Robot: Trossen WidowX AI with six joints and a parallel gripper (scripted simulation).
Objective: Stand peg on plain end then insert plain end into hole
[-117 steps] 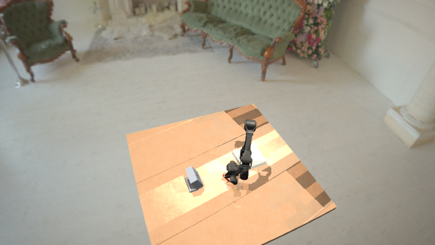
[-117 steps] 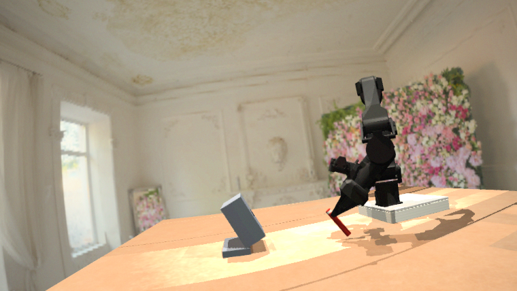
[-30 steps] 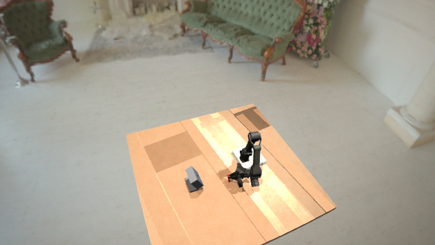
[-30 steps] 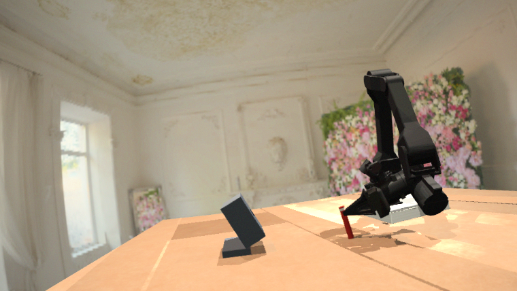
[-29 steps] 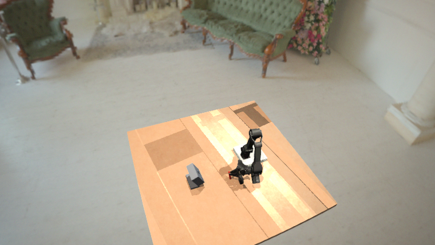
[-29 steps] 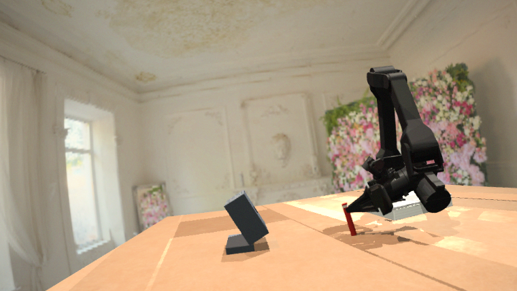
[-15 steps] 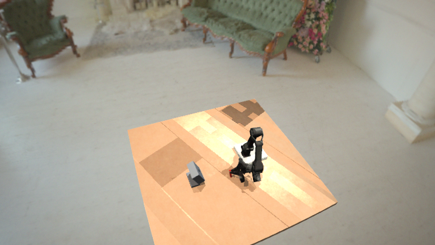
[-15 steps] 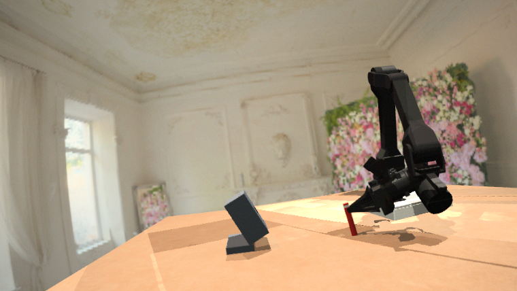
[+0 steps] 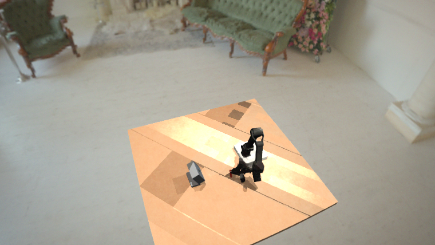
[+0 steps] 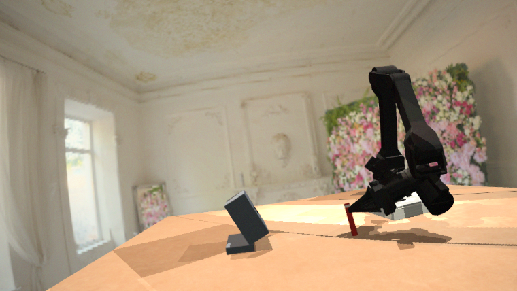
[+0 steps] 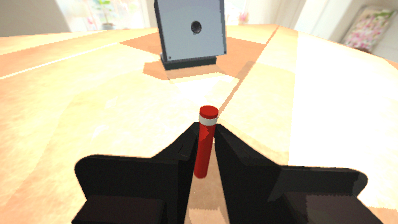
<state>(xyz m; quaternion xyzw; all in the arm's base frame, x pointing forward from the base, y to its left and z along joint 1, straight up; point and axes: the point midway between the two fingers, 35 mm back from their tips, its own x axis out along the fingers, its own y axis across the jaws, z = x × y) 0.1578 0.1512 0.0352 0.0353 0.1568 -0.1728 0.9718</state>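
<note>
The red peg is 10 mm below my gripper tip. Round my gripper tip: grey sloped panel 240 mm ahead, 60 mm to the right, 10 mm above; grey foot 270 mm ahead, 60 mm to the right, 60 mm below.
</note>
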